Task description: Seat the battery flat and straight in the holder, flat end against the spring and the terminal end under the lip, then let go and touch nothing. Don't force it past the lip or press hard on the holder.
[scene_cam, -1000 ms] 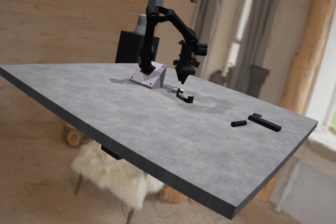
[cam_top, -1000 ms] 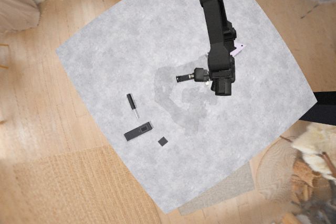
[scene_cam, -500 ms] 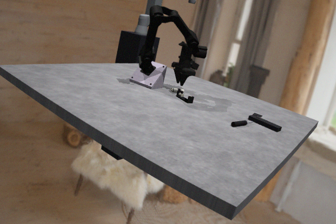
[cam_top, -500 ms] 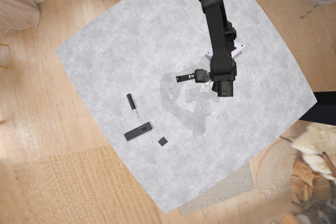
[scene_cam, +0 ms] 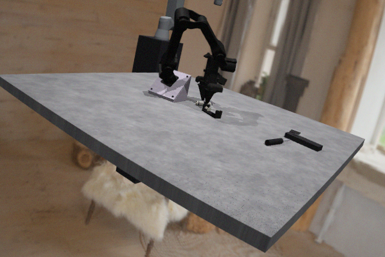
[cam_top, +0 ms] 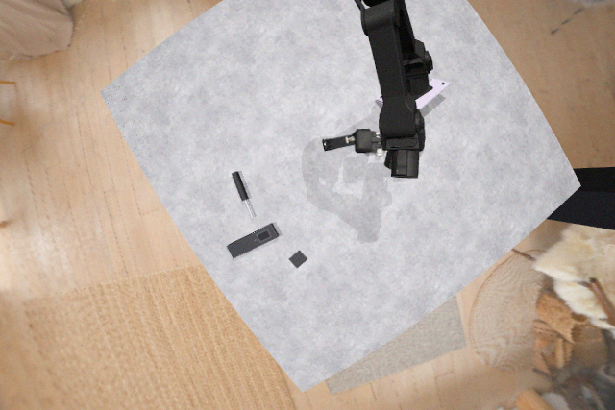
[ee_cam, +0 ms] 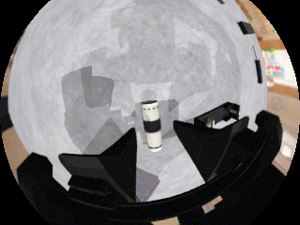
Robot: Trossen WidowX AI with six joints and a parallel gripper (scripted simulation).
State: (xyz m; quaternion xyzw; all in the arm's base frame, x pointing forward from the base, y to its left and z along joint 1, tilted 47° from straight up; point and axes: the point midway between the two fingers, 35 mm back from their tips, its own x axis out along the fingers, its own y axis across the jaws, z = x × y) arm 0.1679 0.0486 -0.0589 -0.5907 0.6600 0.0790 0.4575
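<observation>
The battery is 1 cm below my gripper tip. Round my gripper tip: black remote (49 cm ahead, 4 cm to the left, 1 cm below); then black square (40 cm ahead, 16 cm to the left, 2 cm below); then black-handled screwdriver (43 cm ahead, 9 cm to the right, 1 cm below).
</observation>
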